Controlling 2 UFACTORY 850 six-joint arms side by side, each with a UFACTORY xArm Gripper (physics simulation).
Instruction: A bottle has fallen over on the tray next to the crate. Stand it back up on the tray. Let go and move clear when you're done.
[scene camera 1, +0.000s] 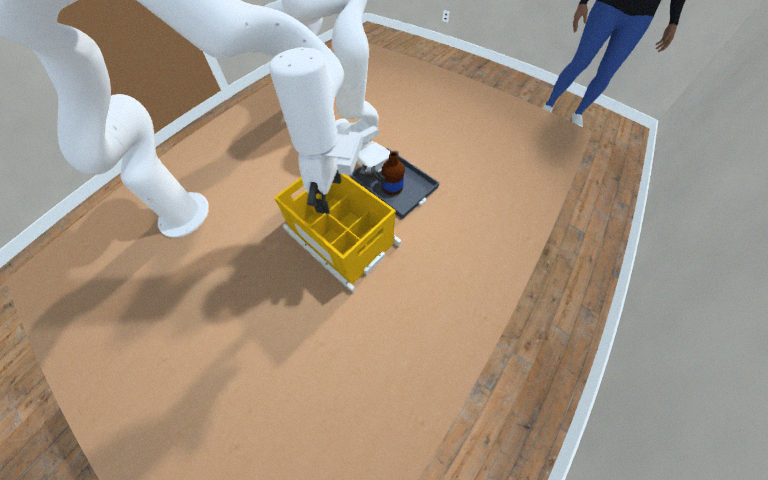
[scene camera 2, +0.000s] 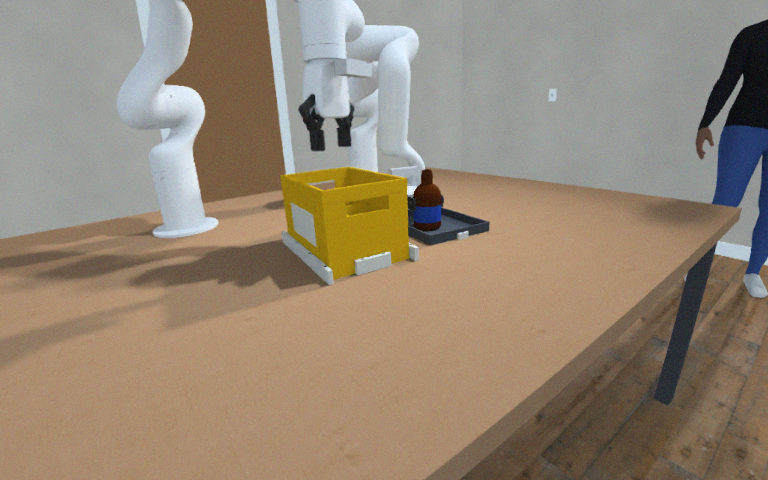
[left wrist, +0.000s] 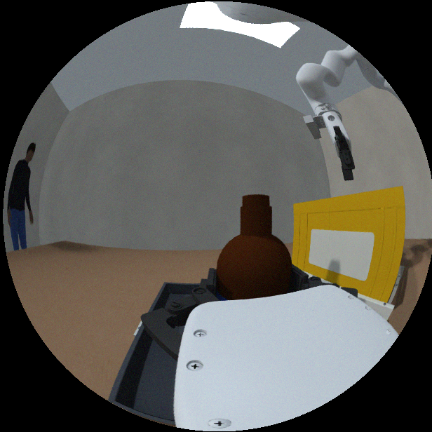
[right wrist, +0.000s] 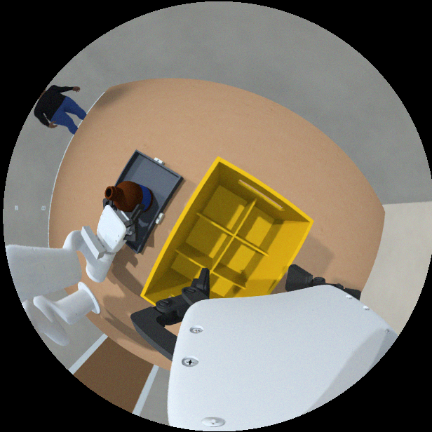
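A brown bottle with a blue label (scene camera 1: 392, 171) (scene camera 2: 427, 199) (left wrist: 255, 265) (right wrist: 131, 195) stands upright in the dark tray (scene camera 1: 417, 191) (scene camera 2: 461, 226) (left wrist: 145, 372) (right wrist: 159, 175), its base at the tray floor. My left gripper (scene camera 2: 427, 203) (left wrist: 251, 279) is shut on the bottle, with a finger against each side of its body. In the left wrist view the label and base are mostly hidden by the gripper housing. My right gripper (scene camera 2: 330, 139) (right wrist: 250, 280) is open and empty, above the crate (scene camera 1: 368, 257) (scene camera 2: 368, 243) (right wrist: 292, 240).
The yellow crate has divided compartments and stands close beside the tray, with white stops (scene camera 1: 374, 263) (scene camera 2: 372, 263) around its base. My right arm (scene camera 1: 303, 101) (scene camera 2: 324, 33) reaches over the crate. A person (scene camera 1: 611, 45) (scene camera 2: 747, 113) stands beyond the table edge.
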